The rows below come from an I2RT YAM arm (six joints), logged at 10 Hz.
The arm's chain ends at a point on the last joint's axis. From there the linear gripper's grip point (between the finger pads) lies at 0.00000 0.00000 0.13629 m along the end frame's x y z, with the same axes.
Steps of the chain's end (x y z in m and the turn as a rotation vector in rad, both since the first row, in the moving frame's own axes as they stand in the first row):
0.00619, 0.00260, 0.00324, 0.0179, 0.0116, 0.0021
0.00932, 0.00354, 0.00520, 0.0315, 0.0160, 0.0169
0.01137, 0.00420, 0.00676, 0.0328, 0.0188, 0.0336
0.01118, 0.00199, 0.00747, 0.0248, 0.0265, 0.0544
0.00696, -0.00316, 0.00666, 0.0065, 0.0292, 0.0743
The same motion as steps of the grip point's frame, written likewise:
0.00777, 0.00016, 0.00321, 0.0179, 0.0116, 0.0021
0.01154, -0.00073, 0.00511, 0.0315, 0.0160, 0.0169
0.01401, -0.00023, 0.00666, 0.0328, 0.0188, 0.0336
0.01488, -0.00129, 0.00738, 0.0248, 0.0265, 0.0544
0.01097, -0.00390, 0.00660, 0.0065, 0.0292, 0.0743

